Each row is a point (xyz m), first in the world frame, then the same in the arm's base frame.
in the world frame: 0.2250 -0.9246 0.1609
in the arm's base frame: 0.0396 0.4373 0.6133
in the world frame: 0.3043 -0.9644 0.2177
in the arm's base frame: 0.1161 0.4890 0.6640
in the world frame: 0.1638 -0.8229 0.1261
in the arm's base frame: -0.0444 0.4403 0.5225
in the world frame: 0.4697 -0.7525 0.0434
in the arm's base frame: 0.2310 0.5105 0.3656
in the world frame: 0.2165 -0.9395 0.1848
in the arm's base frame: 0.0324 0.4462 0.6404
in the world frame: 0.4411 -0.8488 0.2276
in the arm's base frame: 0.2033 0.6001 0.5534
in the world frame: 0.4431 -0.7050 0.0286
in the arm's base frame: 0.1933 0.5137 0.3237
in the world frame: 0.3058 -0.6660 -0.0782
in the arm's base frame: 0.0721 0.4025 0.2551
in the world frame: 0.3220 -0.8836 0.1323
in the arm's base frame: 0.1212 0.4671 0.5472
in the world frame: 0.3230 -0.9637 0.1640
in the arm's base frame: 0.1428 0.4526 0.6293
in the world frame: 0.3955 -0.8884 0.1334
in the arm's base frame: 0.1908 0.4898 0.5389
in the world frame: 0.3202 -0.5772 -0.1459
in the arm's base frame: 0.0684 0.3976 0.1427
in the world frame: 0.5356 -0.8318 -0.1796
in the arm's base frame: 0.3578 0.3142 0.2898
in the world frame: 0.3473 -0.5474 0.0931
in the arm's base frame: 0.0413 0.6126 0.2512
